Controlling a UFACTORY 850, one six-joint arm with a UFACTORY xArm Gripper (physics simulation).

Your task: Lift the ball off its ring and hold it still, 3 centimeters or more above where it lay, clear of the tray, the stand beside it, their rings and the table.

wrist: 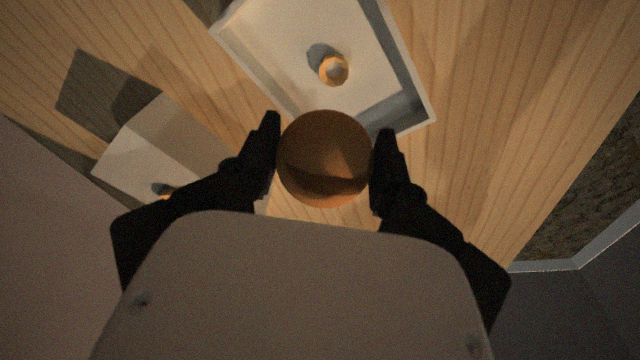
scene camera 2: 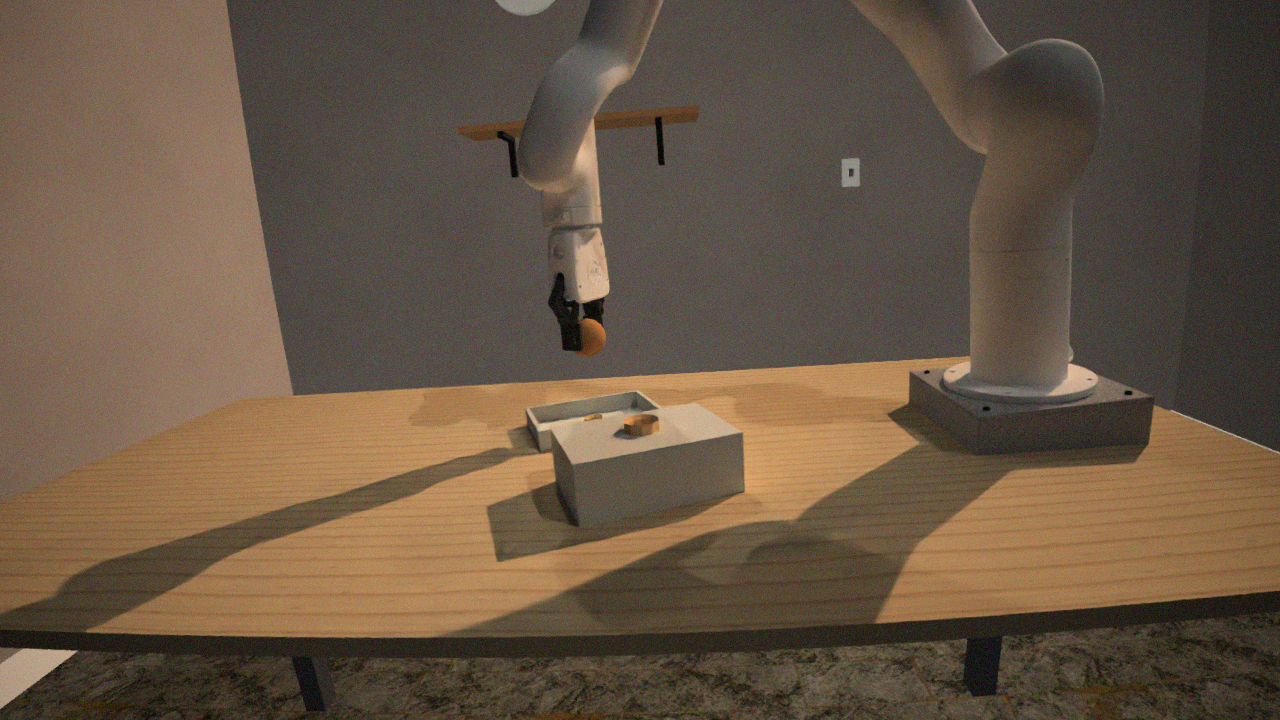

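The orange ball (scene camera 2: 589, 337) (wrist: 325, 159) is held between the two black fingers of my gripper (scene camera 2: 584, 336) (wrist: 327, 139), which is shut on it. Ball and fingers hang in the air well above the tray (scene camera 2: 535, 429) (wrist: 428, 120), touching neither tray nor table. In the tray, a small orange ring (scene camera 2: 592, 418) (wrist: 322, 76) stands bare. The stand (scene camera 2: 650, 477) (wrist: 135, 163), a pale grey block, is beside the tray, nearer the scene camera. Its top bears another orange ring (scene camera 2: 641, 425) (wrist: 165, 195), partly hidden by a finger in the wrist view.
The wooden table (scene camera 2: 358, 537) (wrist: 500, 100) carries the tray and the stand. The robot's grey base block (scene camera 2: 1065, 429) stands at the right of the table in the scene view. A wooden wall shelf (scene camera 2: 648, 117) is on the back wall behind the arm.
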